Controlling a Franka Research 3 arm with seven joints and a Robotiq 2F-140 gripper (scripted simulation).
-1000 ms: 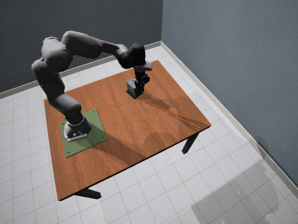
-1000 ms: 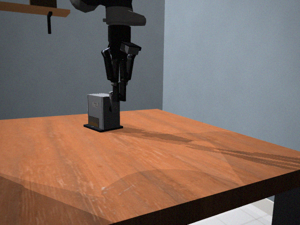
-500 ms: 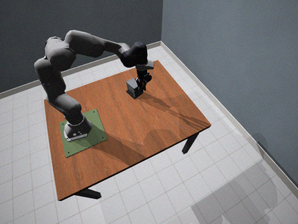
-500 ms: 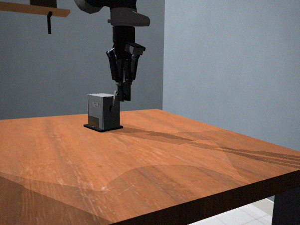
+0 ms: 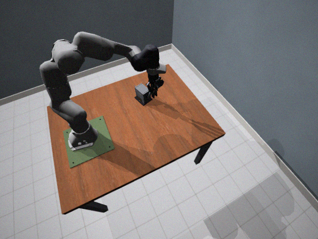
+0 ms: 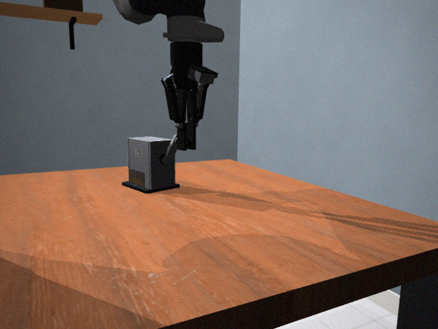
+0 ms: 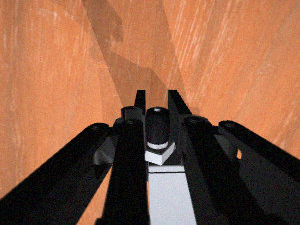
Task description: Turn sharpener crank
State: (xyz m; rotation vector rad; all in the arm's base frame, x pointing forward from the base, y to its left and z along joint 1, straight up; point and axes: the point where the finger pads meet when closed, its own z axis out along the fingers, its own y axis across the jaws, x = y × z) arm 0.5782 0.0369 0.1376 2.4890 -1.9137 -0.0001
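Now: hand 30 mm above the crank, 20 mm to the right of it and 10 mm past it. The rest, counted from my hand: knob 20 mm to the left, 10 mm below.
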